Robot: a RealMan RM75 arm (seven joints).
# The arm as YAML. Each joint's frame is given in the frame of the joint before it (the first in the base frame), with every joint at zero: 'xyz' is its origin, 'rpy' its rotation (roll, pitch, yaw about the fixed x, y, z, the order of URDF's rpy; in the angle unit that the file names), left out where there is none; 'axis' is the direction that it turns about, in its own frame. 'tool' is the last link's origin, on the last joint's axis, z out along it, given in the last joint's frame.
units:
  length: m
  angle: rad
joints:
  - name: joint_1
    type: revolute
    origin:
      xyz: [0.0, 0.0, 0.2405]
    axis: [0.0, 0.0, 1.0]
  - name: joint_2
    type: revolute
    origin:
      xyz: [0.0, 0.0, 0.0]
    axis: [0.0, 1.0, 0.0]
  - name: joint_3
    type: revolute
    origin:
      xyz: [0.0, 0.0, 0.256]
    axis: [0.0, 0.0, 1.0]
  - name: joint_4
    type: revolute
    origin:
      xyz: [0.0, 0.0, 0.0]
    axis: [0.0, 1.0, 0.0]
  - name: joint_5
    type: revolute
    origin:
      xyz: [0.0, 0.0, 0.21]
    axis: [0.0, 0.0, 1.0]
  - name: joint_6
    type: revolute
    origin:
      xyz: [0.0, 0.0, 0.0]
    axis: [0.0, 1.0, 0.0]
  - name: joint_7
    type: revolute
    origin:
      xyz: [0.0, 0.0, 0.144]
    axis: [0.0, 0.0, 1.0]
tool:
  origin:
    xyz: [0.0, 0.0, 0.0]
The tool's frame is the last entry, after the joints.
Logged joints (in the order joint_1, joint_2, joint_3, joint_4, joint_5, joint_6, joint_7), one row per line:
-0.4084 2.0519 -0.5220 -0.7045 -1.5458 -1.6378 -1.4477
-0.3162 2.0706 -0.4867 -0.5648 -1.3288 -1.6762 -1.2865
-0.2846 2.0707 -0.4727 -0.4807 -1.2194 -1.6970 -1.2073
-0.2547 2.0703 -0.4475 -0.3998 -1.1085 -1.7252 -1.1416
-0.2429 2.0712 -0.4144 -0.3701 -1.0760 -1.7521 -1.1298
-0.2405 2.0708 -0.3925 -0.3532 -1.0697 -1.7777 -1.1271
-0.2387 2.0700 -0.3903 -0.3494 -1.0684 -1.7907 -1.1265
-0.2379 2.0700 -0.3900 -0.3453 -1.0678 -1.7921 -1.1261
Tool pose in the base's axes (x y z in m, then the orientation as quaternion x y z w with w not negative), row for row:
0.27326 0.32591 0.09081 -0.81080 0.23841 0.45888 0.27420
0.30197 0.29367 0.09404 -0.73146 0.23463 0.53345 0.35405
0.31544 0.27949 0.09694 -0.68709 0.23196 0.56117 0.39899
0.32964 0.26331 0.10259 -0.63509 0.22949 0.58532 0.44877
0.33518 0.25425 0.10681 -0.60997 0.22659 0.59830 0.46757
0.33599 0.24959 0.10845 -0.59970 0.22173 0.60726 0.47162
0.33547 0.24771 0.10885 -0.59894 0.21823 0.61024 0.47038
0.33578 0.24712 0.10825 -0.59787 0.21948 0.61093 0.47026
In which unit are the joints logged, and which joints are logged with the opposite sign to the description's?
The joints are logged in radians. Opposite sign: joint_1, joint_7.
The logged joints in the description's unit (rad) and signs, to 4 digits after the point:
0.4084 2.0519 -0.5220 -0.7045 -1.5458 -1.6378 1.4477
0.3162 2.0706 -0.4867 -0.5648 -1.3288 -1.6762 1.2865
0.2846 2.0707 -0.4727 -0.4807 -1.2194 -1.6970 1.2073
0.2547 2.0703 -0.4475 -0.3998 -1.1085 -1.7252 1.1416
0.2429 2.0712 -0.4144 -0.3701 -1.0760 -1.7521 1.1298
0.2405 2.0708 -0.3925 -0.3532 -1.0697 -1.7777 1.1271
0.2387 2.0700 -0.3903 -0.3494 -1.0684 -1.7907 1.1265
0.2379 2.0700 -0.3900 -0.3453 -1.0678 -1.7921 1.1261

